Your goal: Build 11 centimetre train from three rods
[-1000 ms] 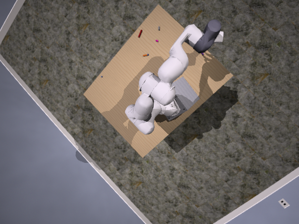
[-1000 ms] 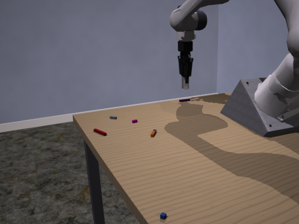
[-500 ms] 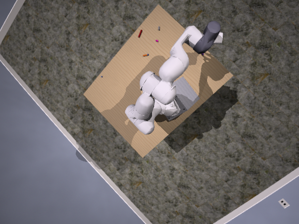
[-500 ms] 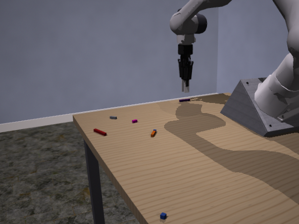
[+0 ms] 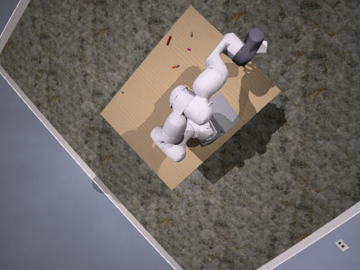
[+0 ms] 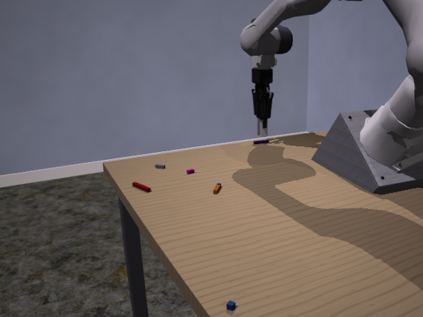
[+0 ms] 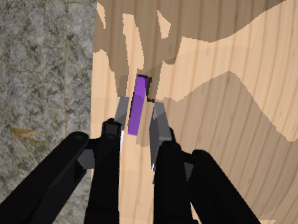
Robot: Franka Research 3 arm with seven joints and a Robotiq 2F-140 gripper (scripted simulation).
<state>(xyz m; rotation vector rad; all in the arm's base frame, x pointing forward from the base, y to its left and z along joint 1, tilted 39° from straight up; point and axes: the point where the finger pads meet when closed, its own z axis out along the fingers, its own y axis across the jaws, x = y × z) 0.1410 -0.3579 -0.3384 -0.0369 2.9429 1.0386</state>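
My hand is 60 mm above the purple rod. Round my hand: magenta rod: 340 mm ahead, 220 mm to the left, 60 mm below; orange rod: 320 mm ahead, 390 mm to the left, 60 mm below; grey rod: 420 mm ahead, 140 mm to the left, 60 mm below.
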